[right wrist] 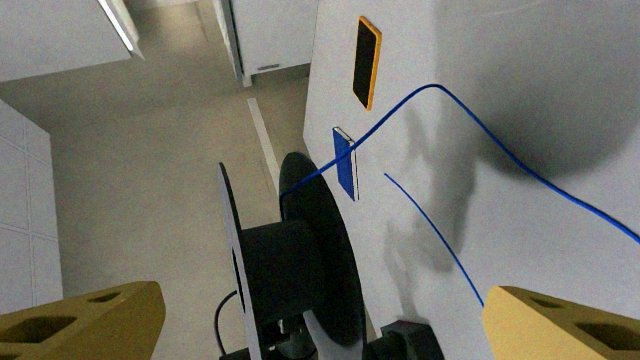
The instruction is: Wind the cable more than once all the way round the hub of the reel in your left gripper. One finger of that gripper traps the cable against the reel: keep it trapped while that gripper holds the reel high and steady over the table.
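Frame: origin at the left arm's base, x ahead, y left, z up, level; centimetres.
Seen in the pictures: right gripper, fingertip midpoint: (324, 298); left arm's base, link origin: (402, 345).
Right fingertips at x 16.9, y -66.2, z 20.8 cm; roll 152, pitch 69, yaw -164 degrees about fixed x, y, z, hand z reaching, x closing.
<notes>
Offsets run from my right fingertips to a thing's top centre. "spot": to the spot under its first point. Level surfaces: height alone.
The black reel, with its hub {dx +3.1, dy +19.2, dz +4.5 cm} (282, 270) between two flanges, stands tilted in the air at lower centre in the right wrist view. No cable shows on the visible side of the hub; its far side is hidden. The blue cable {spot: dx +10.6, dy +9.8, dz -10.8 cm} (395, 107) runs from the upper edge of the right-hand flange, over a bend, to the right edge of the view. Another stretch of blue cable (435, 227) has a loose end and passes behind my right finger. My right gripper (324, 298) is open, its fingers wide apart below the reel's middle. My left gripper holds the reel; its fingertips and the trapped cable are hidden.
A blue book {dx +27.3, dy +64.8, dz -23.4 cm} (345, 172) and an orange-edged phone {dx +33.4, dy +34.9, dz -24.0 cm} (366, 62) lie on the white table {dz -24.8 cm} (330, 60). Dark parts of the left arm (410, 337) show at the bottom, near the reel. The floor and white cabinets (275, 30) are beyond the table edge.
</notes>
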